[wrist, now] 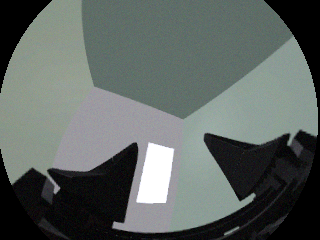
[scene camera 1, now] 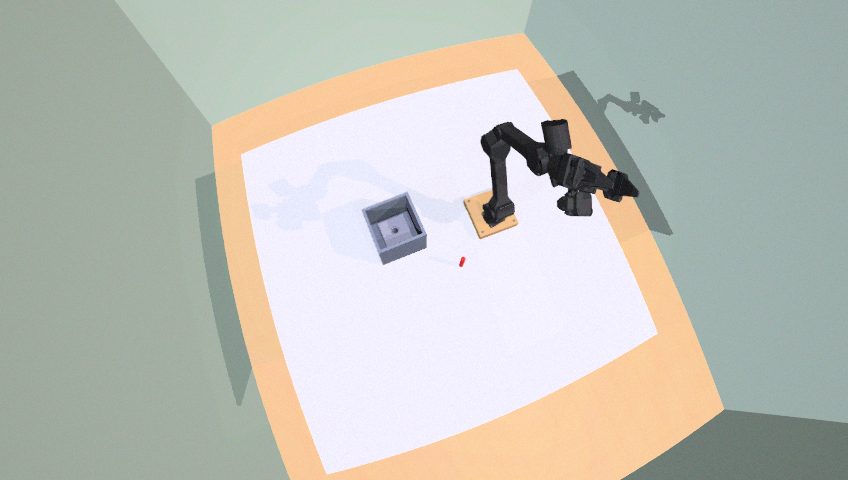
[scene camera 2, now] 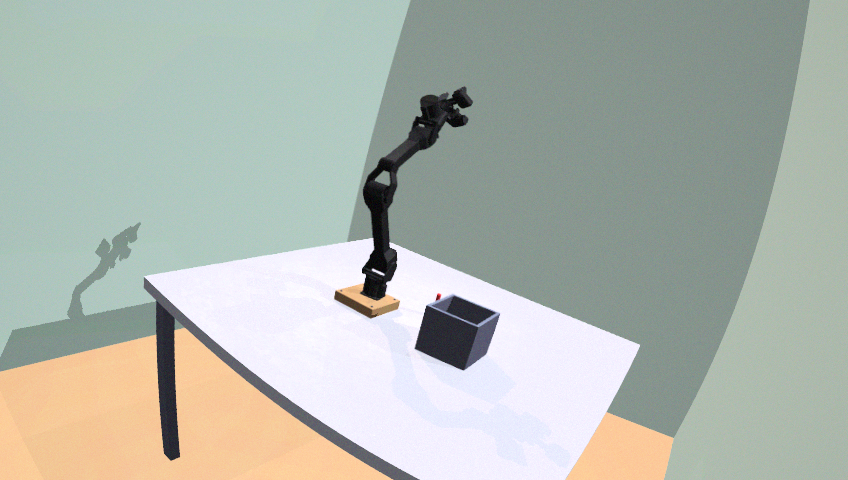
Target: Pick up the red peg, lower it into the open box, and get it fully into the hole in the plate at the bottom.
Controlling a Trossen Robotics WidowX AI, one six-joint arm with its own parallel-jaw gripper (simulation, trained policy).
Note:
In view: the gripper (scene camera 1: 626, 190) and a grey box (scene camera 1: 400, 204).
The gripper is seen too in the wrist view (wrist: 171, 142) and in scene camera 2 (scene camera 2: 456, 90). The wrist view does not show the grey box: it is out of frame.

